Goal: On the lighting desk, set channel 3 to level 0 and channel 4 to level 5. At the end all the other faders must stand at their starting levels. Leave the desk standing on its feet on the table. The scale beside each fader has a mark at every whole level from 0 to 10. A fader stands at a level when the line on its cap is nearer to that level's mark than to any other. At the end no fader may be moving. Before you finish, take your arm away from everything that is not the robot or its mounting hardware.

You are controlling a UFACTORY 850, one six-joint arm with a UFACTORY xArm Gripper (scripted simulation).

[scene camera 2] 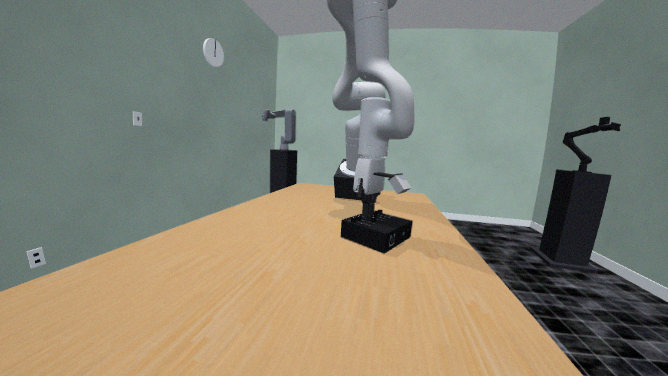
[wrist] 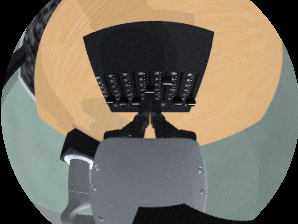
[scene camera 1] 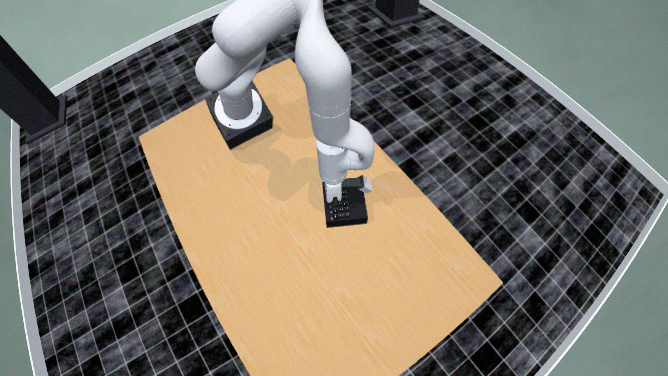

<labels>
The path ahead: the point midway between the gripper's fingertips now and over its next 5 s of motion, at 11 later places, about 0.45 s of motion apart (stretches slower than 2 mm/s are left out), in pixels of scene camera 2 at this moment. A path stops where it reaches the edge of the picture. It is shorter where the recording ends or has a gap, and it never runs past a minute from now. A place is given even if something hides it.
My gripper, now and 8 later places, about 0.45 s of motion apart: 367,215; 366,215; 366,212; 367,203; 367,200; 367,194; 368,185; 369,175; 369,172
</labels>
